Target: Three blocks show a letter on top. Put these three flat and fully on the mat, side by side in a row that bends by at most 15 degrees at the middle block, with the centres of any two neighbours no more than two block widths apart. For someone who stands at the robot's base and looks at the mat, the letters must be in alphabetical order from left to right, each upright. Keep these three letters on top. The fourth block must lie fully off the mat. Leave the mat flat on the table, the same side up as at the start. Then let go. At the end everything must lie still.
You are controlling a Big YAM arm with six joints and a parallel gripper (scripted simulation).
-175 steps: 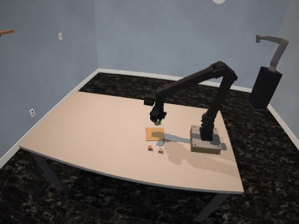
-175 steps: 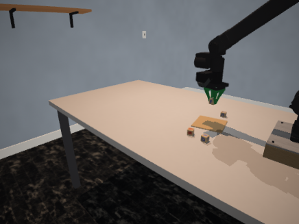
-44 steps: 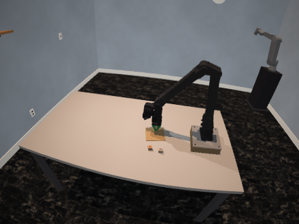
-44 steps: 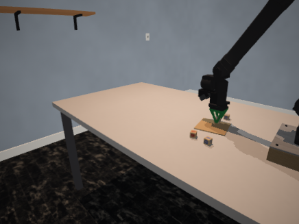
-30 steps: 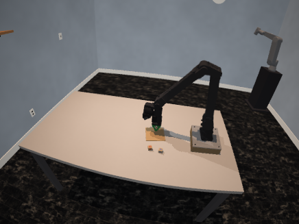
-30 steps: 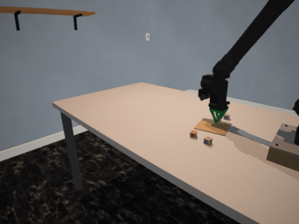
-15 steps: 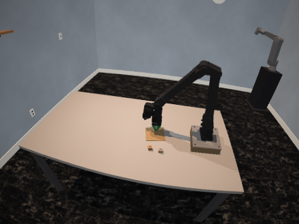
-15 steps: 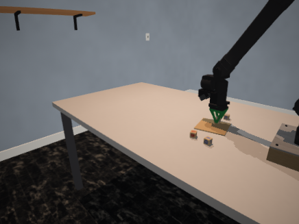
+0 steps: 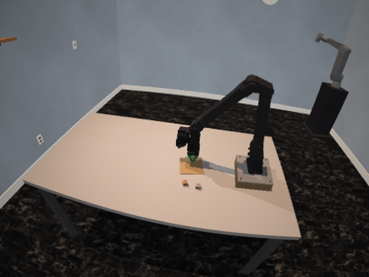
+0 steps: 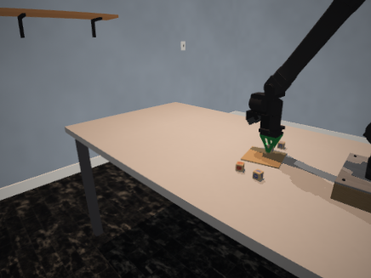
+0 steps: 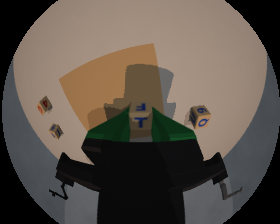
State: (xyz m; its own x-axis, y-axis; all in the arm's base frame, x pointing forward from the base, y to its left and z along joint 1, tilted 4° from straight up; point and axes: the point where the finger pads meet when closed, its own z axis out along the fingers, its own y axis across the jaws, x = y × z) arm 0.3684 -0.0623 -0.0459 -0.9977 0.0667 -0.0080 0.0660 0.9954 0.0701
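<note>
Now: the mat 4 cm to the left of my hand and 2 cm below it.
</note>
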